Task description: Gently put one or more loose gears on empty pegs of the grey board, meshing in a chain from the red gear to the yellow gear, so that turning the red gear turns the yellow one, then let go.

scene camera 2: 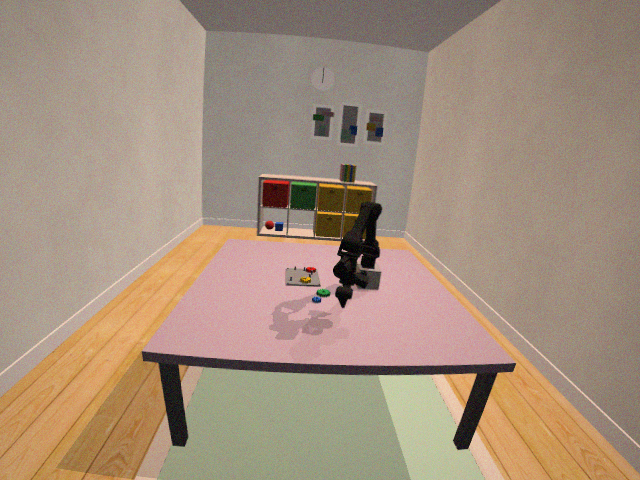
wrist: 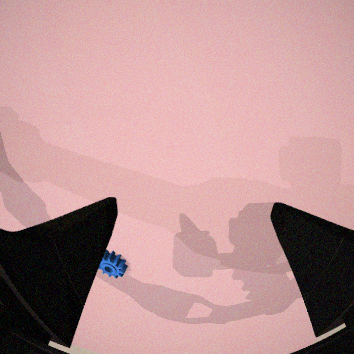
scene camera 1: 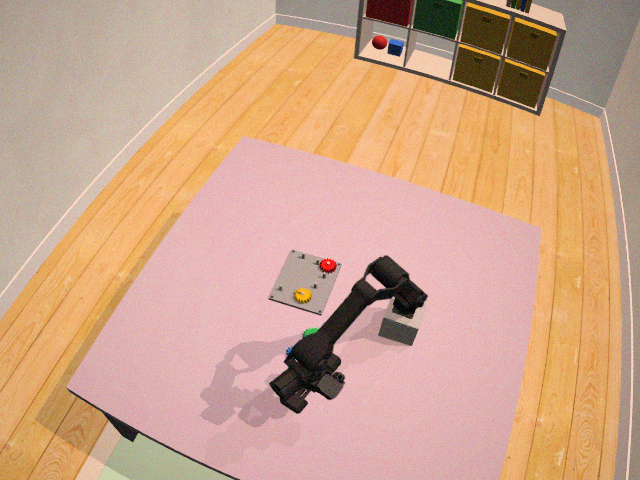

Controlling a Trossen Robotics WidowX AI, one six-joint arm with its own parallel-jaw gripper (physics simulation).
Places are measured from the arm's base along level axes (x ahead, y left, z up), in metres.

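Pixels of known places: gripper, fingertip midpoint: (scene camera 2: 344, 301) (wrist: 198, 208) (scene camera 1: 311, 391); arm's base, link origin: (scene camera 2: 367, 265) (scene camera 1: 405, 306).
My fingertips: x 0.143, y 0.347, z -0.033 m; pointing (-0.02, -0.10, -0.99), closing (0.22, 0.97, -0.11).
Note:
For each thing: its top centre in the pictures, then the offset to it from my fingertips. Level surfaces: height alone.
- grey board, top centre: (scene camera 1: 306, 276) (scene camera 2: 303, 272) 0.182 m ahead, 0.385 m right, 0.042 m down
- yellow gear, top centre: (scene camera 1: 303, 293) (scene camera 2: 305, 278) 0.164 m ahead, 0.321 m right, 0.047 m down
- loose green gear, top centre: (scene camera 1: 313, 335) (scene camera 2: 323, 291) 0.077 m ahead, 0.202 m right, 0.056 m down
- smaller blue gear, top centre: (wrist: 108, 269) (scene camera 1: 293, 351) (scene camera 2: 316, 297) 0.109 m ahead, 0.127 m right, 0.056 m down
- pink table, surface height: 0.073 m down
The grey board (scene camera 1: 295, 274) (scene camera 2: 295, 275) lies on the table with the red gear (scene camera 1: 328, 265) (scene camera 2: 310, 269) near one corner and the yellow gear (scene camera 1: 302, 296) (scene camera 2: 305, 280) near the opposite edge. Several empty pegs stand on it. The loose green gear (scene camera 1: 310, 332) (scene camera 2: 323, 292) lies flat on the table, partly hidden by the arm in scene camera 1. The smaller blue gear (scene camera 1: 288, 351) (scene camera 2: 316, 299) (wrist: 114, 265) lies beside it, partly behind the left finger in the wrist view. My gripper (scene camera 2: 342, 304) (wrist: 198, 208) is open and empty, above the table, to the right of both loose gears in scene camera 2.
The arm's grey base block (scene camera 1: 399, 329) (scene camera 2: 372, 279) stands on the pink table (scene camera 1: 439, 232) (scene camera 2: 413, 320), right of the board. Arm shadows fall across the table beside the loose gears. A shelf unit (scene camera 1: 554, 67) (scene camera 2: 258, 206) stands by the far wall, beyond the table.

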